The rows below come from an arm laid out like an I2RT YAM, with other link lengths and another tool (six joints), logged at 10 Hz.
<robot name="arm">
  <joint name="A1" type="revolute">
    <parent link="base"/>
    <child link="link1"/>
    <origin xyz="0 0 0.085"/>
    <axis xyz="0 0 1"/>
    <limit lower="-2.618" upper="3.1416"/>
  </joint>
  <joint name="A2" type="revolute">
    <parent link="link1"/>
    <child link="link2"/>
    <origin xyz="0.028 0.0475 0.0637" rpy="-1.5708 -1.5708 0"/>
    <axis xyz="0 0 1"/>
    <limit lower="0" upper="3.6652"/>
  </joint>
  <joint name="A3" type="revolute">
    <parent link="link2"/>
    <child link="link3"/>
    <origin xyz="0 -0.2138 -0.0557" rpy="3.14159 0 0"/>
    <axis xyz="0 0 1"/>
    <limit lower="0" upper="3.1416"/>
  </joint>
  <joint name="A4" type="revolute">
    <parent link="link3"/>
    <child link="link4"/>
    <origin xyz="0.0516 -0.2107 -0.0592" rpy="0 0 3.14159"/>
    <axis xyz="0 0 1"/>
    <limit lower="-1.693" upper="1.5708"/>
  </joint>
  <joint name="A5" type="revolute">
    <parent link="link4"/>
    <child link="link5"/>
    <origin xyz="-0.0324 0.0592 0.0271" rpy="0 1.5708 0"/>
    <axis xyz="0 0 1"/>
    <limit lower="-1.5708" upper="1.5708"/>
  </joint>
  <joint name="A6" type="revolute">
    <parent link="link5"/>
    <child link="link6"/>
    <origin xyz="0 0.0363 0.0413" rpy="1.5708 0 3.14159"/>
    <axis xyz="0 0 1"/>
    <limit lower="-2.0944" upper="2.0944"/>
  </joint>
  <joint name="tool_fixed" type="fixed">
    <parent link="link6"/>
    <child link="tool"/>
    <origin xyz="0.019 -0.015 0.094" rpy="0 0.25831 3.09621"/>
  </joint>
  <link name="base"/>
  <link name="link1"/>
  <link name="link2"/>
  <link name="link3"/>
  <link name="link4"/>
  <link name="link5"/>
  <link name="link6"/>
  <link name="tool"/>
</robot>
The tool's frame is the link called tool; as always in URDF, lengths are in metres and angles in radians.
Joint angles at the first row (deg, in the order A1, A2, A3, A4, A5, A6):
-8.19 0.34 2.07 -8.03 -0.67 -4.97
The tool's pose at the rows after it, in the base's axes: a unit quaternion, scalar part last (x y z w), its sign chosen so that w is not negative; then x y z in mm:
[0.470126 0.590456 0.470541 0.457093 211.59 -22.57 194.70]
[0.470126 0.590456 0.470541 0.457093 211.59 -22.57 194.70]
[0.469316 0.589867 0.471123 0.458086 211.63 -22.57 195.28]
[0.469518 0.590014 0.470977 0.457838 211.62 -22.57 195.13]
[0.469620 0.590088 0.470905 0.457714 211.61 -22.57 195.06]
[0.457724 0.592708 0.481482 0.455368 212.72 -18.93 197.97]
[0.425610 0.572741 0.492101 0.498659 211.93 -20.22 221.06]
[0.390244 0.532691 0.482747 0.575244 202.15 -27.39 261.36]
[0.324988 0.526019 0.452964 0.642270 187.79 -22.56 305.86]
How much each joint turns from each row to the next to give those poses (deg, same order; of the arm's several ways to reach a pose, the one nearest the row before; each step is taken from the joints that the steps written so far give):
0.00 0.00 0.00 0.00 0.00 0.00
0.00 0.00 0.00 0.00 0.00 0.00
0.01 0.00 0.00 0.18 0.01 0.00
0.00 0.00 -0.01 -0.05 -0.01 0.00
0.00 0.00 0.01 -0.03 0.00 0.00
0.02 0.00 -0.01 0.91 -1.61 0.04
-0.03 0.00 0.31 6.20 0.72 -1.18
0.00 0.00 2.43 6.97 4.17 -3.26
0.01 0.00 4.57 3.81 -0.04 -7.95

